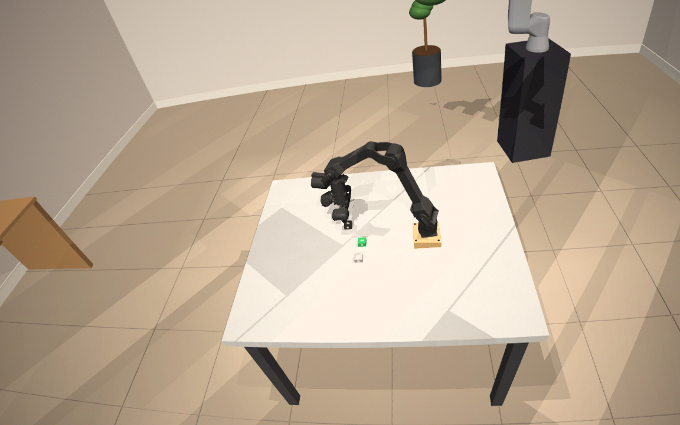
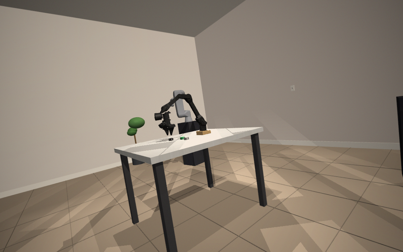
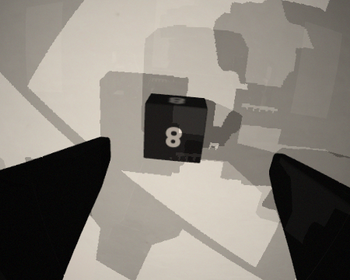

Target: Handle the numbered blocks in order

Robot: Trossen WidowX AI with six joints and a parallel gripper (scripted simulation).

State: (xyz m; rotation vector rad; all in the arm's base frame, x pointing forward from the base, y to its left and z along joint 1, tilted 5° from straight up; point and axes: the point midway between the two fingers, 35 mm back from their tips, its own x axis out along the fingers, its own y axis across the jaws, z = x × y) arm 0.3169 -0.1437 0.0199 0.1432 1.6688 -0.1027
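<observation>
Now: gripper tip 40 mm above the black block and 10 mm to the right of it. The rest, counted from my gripper tip: green block (120 mm to the left, 50 mm behind, 40 mm below); grey block (200 mm to the left, 40 mm below, 30 mm behind).
</observation>
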